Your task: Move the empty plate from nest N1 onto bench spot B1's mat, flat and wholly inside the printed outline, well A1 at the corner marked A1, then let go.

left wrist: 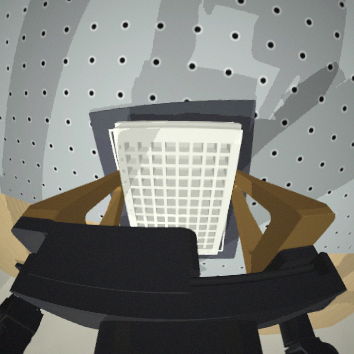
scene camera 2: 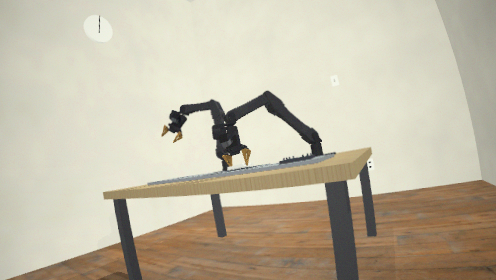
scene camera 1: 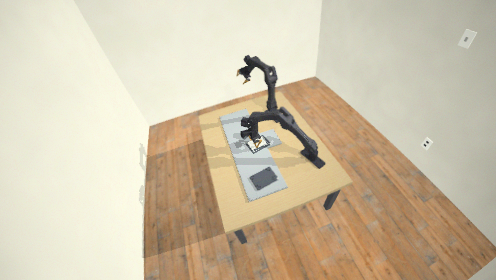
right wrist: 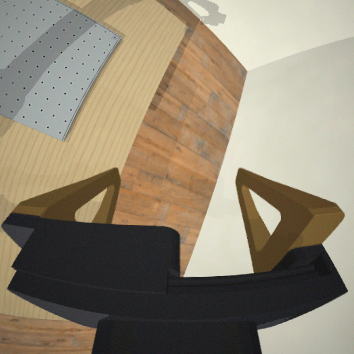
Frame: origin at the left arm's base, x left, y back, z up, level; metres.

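Seen in the pictures: left gripper, fingertip midpoint: (left wrist: pixel 177 174) (scene camera 2: pixel 239 167) (scene camera 1: pixel 254 144); right gripper, fingertip midpoint: (scene camera 2: pixel 167 139) (scene camera 1: pixel 239 80) (right wrist: pixel 177 173); left arm's base at its link origin: (scene camera 1: pixel 312 158).
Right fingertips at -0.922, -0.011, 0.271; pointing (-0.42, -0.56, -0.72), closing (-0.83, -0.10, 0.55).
Observation:
Pixels of each thing's top centre, then the offset from my right fingertips to it, as dx, dy, dz. Level surfaces: height alone.
- white gridded plate at its top centre: (left wrist: pixel 175 210) (scene camera 2: pixel 240 163) (scene camera 1: pixel 256 142) +0.548, -0.230, -0.232
- dark mat at its surface level: dz -0.256
- dark nest block at its top centre: (scene camera 2: pixel 297 155) (scene camera 1: pixel 263 176) +0.837, -0.379, -0.236
- grey perforated board at its surface level: dz -0.257
The white gridded plate (scene camera 1: pixel 263 143) (scene camera 2: pixel 240 167) (left wrist: pixel 177 187) is between the fingers of my left gripper (scene camera 1: pixel 257 144) (scene camera 2: pixel 238 164) (left wrist: pixel 177 174), which is shut on its two long sides. The plate looks roughly level, at or just above the dark mat (left wrist: pixel 200 109). I cannot tell if it touches. In the left wrist view, bits of the white printed outline show beside the plate's left edge and lower right corner; the rest is hidden. The A1 mark is not readable. My right gripper (scene camera 1: pixel 242 78) (scene camera 2: pixel 169 138) (right wrist: pixel 177 173) is open and empty, high up.
A dark nest block (scene camera 1: pixel 263 178) (scene camera 2: pixel 296 160) with raised posts stands near the lower end of the grey perforated board (scene camera 1: pixel 251 192) (left wrist: pixel 45 150) (right wrist: pixel 65 95). The board lies on the wooden table (scene camera 1: pixel 295 185) (scene camera 2: pixel 200 188) (right wrist: pixel 100 120).

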